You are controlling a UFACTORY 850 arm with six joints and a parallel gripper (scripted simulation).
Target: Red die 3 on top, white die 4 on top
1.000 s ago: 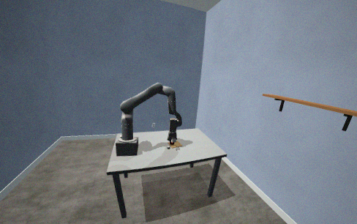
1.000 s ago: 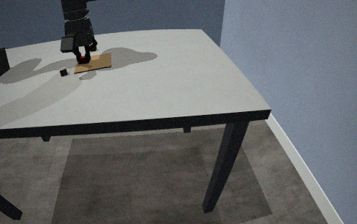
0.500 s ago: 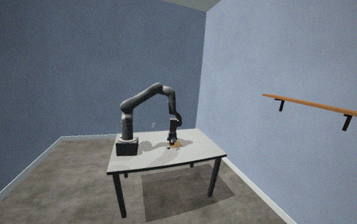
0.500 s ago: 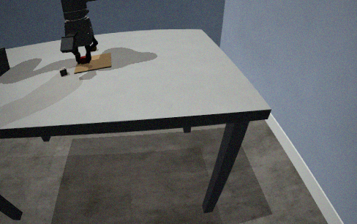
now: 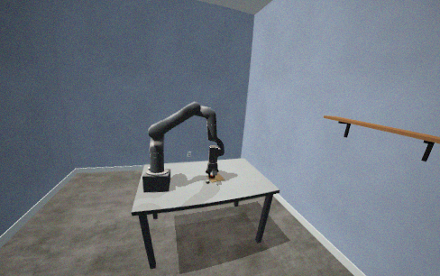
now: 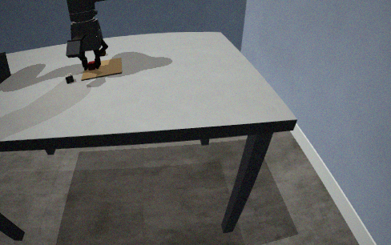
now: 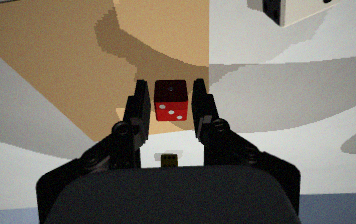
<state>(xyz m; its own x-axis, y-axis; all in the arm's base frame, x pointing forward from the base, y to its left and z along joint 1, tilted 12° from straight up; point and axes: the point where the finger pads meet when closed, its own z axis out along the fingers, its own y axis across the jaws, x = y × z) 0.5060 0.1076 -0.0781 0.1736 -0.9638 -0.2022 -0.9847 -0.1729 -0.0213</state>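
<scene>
Right now the red die is 10 mm below my hand. From my hand the other things lie so: tan mat: 40 mm ahead, 20 mm below, 10 mm to the left; white die: 80 mm to the right, 50 mm behind, 10 mm below; yellow die: 140 mm to the left, 20 mm behind, 10 mm below.
</scene>
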